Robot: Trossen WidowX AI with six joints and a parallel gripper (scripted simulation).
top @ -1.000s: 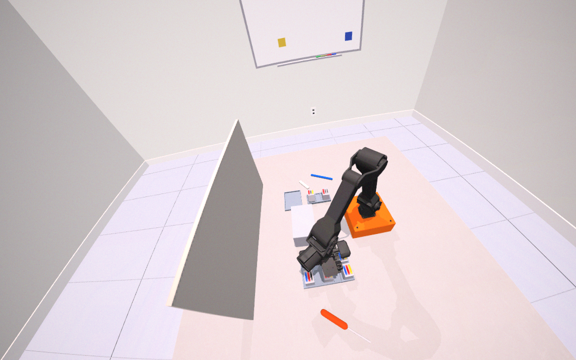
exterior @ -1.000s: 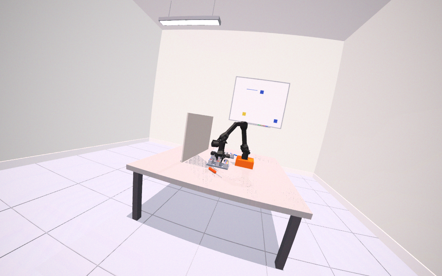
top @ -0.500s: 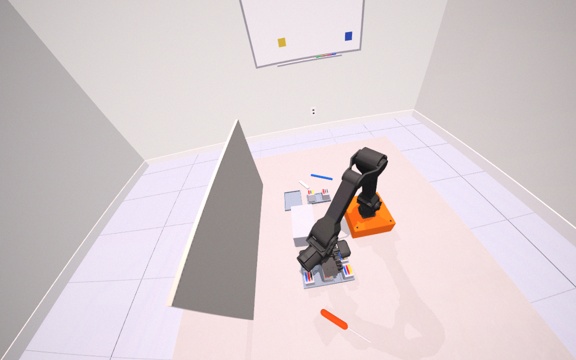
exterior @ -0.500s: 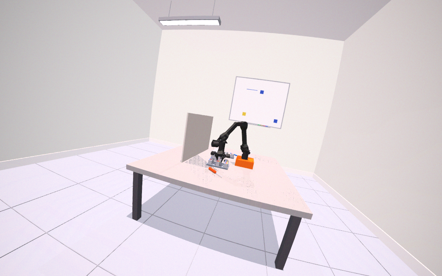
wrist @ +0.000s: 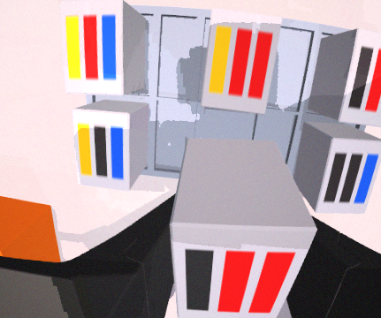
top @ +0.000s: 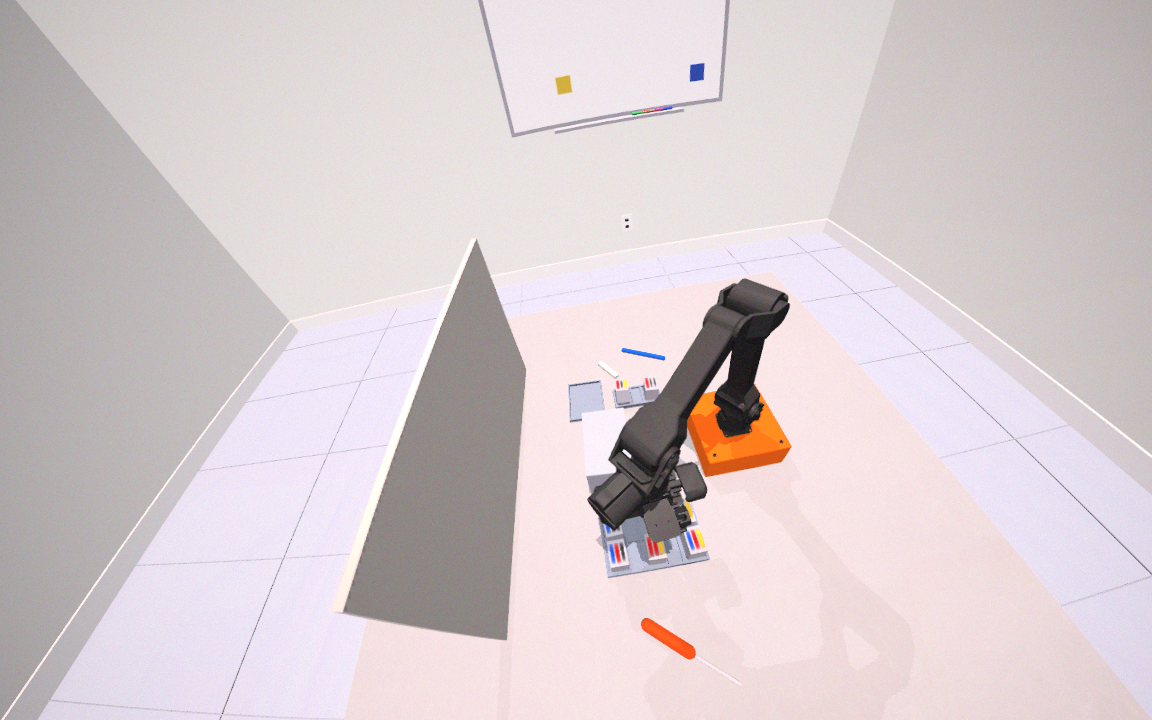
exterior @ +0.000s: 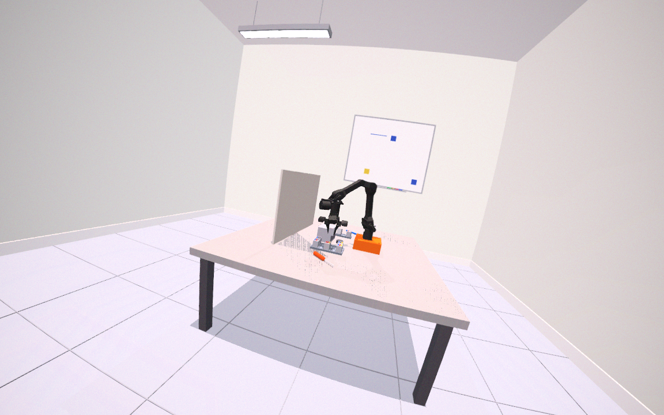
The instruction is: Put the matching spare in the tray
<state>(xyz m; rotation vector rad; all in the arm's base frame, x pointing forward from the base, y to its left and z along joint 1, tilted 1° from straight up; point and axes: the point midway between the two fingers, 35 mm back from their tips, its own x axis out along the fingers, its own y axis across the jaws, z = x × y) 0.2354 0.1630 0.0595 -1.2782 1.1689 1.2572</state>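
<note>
Now: the grey tray 90 mm ahead of my gripper tip, 350 mm to the right of it and 90 mm below it. From my gripper tip the other things lie so: grey spare block (30 mm above); then dark disc (50 mm behind, 140 mm to the right, 80 mm below); then white mounted unit (60 mm ahead, 150 mm to the right, 40 mm below).
</note>
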